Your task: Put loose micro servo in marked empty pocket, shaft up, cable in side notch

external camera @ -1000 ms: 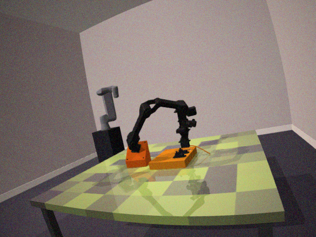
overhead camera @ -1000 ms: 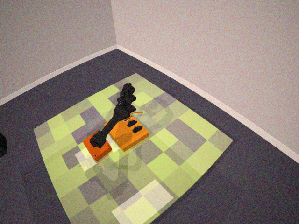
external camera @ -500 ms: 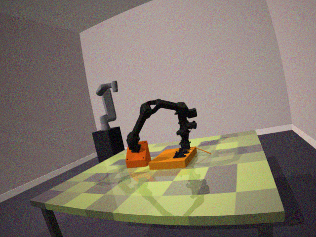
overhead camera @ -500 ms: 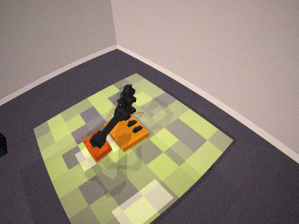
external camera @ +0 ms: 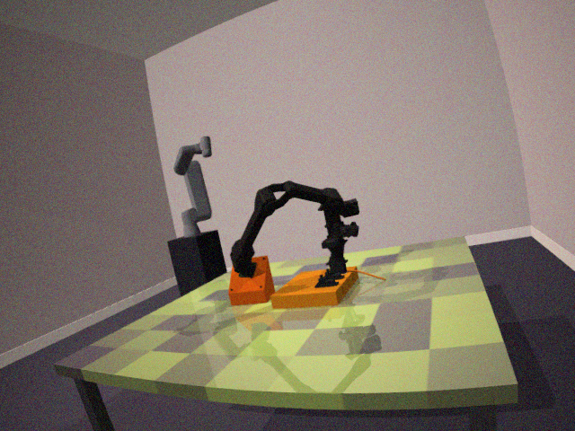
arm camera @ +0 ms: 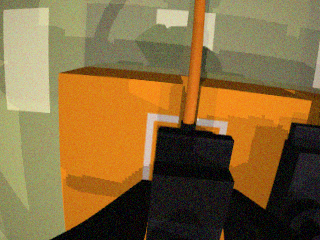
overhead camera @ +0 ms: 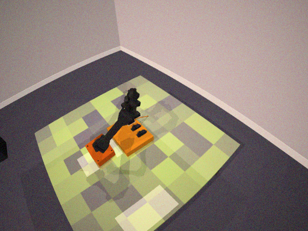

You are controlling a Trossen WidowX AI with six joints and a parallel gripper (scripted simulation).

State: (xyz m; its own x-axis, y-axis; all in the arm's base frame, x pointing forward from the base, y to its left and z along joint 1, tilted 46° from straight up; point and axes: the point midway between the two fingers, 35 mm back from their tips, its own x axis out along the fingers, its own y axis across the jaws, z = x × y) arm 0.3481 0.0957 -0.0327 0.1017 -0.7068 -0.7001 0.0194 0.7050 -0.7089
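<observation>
Now: the orange deck 13 cm behind my gripper tip, 7 cm to the right of it and 7 cm below it.
</observation>
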